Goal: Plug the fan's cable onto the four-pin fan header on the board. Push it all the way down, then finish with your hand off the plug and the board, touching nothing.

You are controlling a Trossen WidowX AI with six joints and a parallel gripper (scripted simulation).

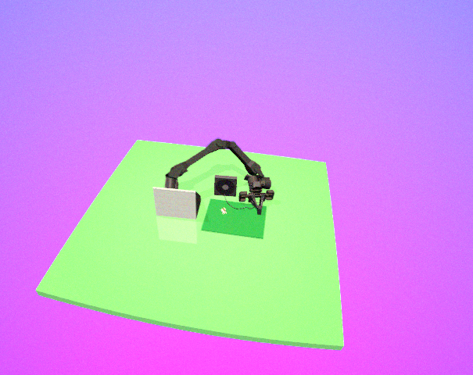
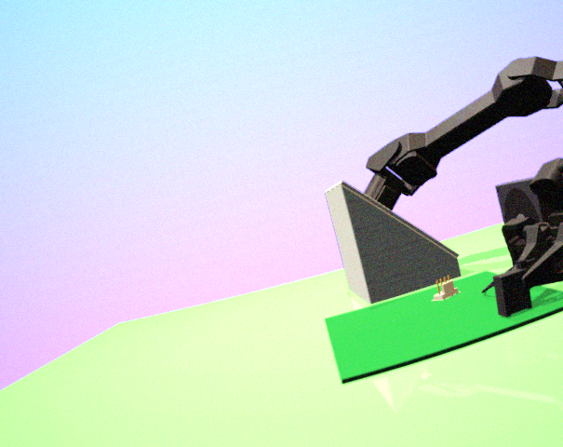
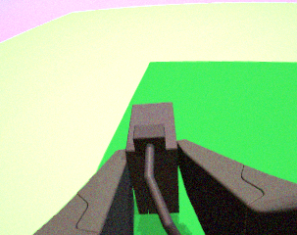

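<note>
The dark fan plug is 1 cm to the right of my gripper tip and 1 cm below it. Also, from my gripper tip: black fan (18 cm behind, 14 cm to the left, 3 cm above); then dark green board (12 cm behind, 4 cm to the right, 5 cm below).
</note>
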